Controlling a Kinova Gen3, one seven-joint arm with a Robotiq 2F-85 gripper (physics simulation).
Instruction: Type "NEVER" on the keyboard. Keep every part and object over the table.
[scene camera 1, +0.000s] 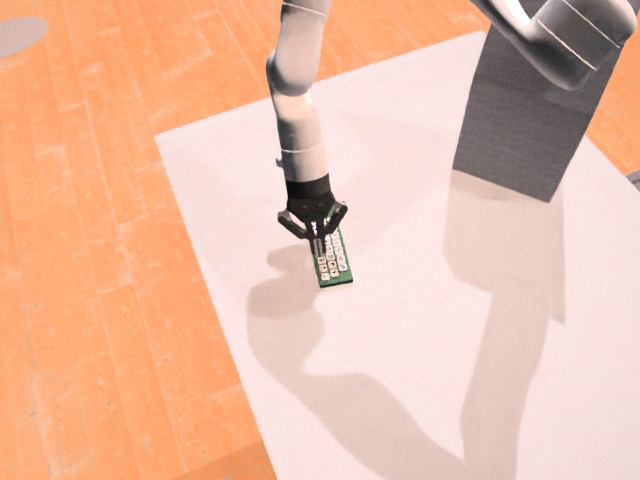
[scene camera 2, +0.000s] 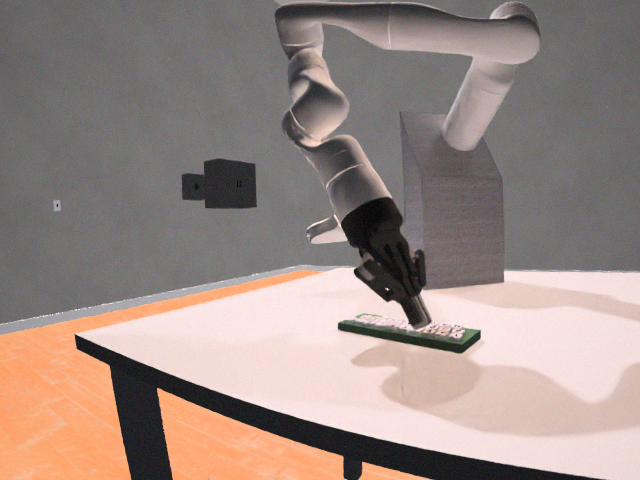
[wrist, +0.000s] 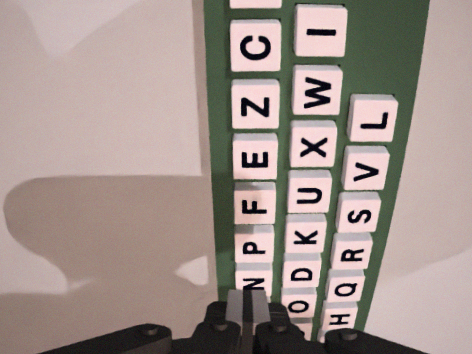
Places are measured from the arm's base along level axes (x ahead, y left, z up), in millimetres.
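Where they show: gripper, fingertip midpoint: (scene camera 1: 319, 256) (scene camera 2: 423, 326) (wrist: 246, 314); arm's base at its link origin: (scene camera 2: 459, 136).
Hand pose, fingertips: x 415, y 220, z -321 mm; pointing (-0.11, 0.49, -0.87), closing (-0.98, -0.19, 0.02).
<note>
Things, the pixels of their top centre, and the offset from my fingertips. Level surfaces: height alone.
- green keyboard at its top centre: (wrist: 306, 228) (scene camera 2: 405, 322) (scene camera 1: 326, 238) dy -40, dx -12, dz -5 mm
- N key at its top centre: (wrist: 253, 284) dy -11, dx +0, dz -5 mm
- E key at its top centre: (wrist: 255, 160) dy -62, dx +11, dz -5 mm
- V key at its top centre: (wrist: 366, 172) dy -65, dx -24, dz -5 mm
- R key at its top centre: (wrist: 352, 256) dy -31, dx -31, dz -5 mm
- white table at its surface level: dz -23 mm
A green keyboard (scene camera 1: 336, 280) (scene camera 2: 403, 336) (wrist: 220, 150) with white letter keys in three rows lies flat on the table. My gripper (scene camera 1: 319, 253) (scene camera 2: 421, 326) (wrist: 246, 314) is shut with nothing between its fingers. Its tips are at the row with N, P, F, E, Z and C. In the wrist view the tips overlap the lower edge of the N key (wrist: 256, 280); whether they touch it I cannot tell. The E key (wrist: 255, 157) lies farther up the same row. The V key (wrist: 366, 167) and the R key (wrist: 352, 251) are in the right-hand row.
The white table (scene camera 1: 413, 320) (scene camera 2: 232, 356) carries the keyboard, with the table's long edge to its left in scene camera 1. A grey pedestal (scene camera 1: 522, 118) (scene camera 2: 460, 227) bearing the arm's base stands on the table. Shadows of the arm fall across the table.
</note>
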